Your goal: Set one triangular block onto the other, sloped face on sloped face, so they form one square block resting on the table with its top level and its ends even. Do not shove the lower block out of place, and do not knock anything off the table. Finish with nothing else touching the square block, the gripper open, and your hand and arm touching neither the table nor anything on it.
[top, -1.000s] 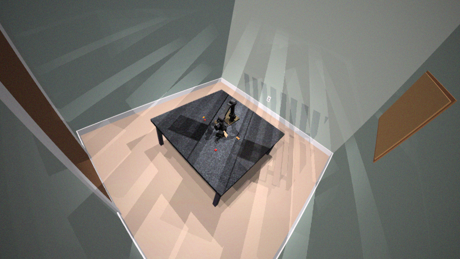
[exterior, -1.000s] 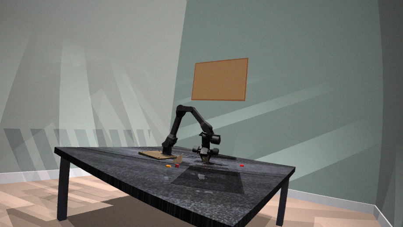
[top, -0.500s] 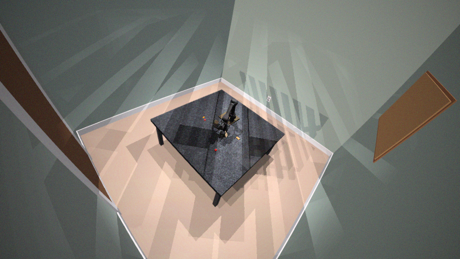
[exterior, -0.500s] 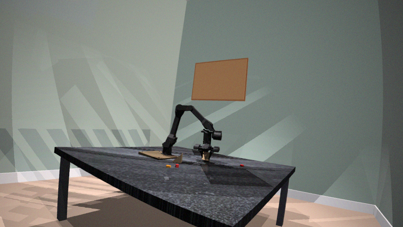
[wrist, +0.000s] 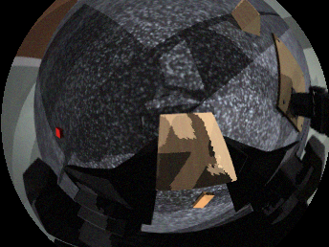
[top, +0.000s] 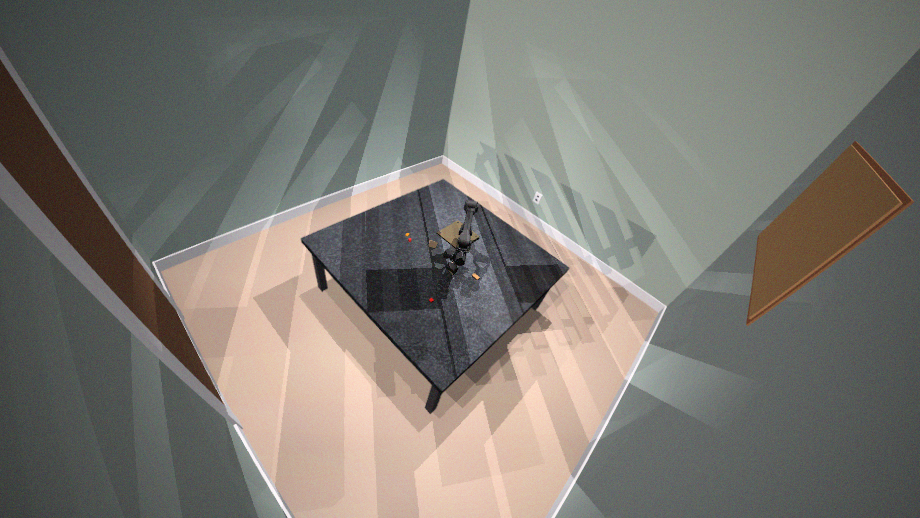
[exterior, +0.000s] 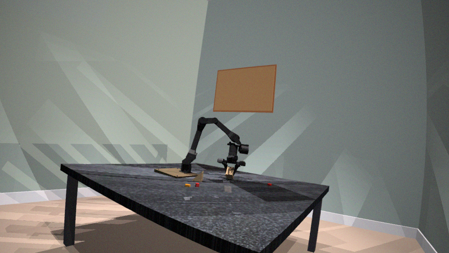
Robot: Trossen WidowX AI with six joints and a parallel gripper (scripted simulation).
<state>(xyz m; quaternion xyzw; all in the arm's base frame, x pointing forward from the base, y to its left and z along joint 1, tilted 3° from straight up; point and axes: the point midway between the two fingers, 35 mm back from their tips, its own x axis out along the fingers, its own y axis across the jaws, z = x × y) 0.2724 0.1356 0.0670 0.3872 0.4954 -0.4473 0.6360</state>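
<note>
My gripper tip is 1 cm below the tan triangular block. The rest, counted from my gripper tip: red cube 36 cm to the right, 2 cm below, 1 cm ahead; orange piece 42 cm to the right, 3 cm below, 1 cm behind.
</note>
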